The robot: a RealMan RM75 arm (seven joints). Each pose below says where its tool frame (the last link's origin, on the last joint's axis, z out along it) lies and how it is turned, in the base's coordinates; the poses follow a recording.
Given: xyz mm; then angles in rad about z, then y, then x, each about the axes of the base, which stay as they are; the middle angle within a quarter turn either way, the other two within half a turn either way.
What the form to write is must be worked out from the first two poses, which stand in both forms.
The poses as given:
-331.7 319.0 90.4 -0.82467 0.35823 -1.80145
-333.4 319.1 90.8 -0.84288 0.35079 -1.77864
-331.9 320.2 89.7 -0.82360 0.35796 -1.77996
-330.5 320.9 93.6 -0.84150 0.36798 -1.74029
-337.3 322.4 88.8 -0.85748 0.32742 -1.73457
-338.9 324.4 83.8 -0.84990 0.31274 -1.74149
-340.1 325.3 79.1 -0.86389 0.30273 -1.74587
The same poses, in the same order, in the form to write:
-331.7 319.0 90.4 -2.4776 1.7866 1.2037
-333.4 319.1 90.8 -2.4860 1.7658 1.2129
-331.9 320.2 89.7 -2.4686 1.7665 1.2055
-330.5 320.9 93.6 -2.4738 1.7288 1.1979
-337.3 322.4 88.8 -2.4814 1.7258 1.2393
-338.9 324.4 83.8 -2.4737 1.7331 1.2537
-340.1 325.3 79.1 -2.4874 1.7378 1.2637

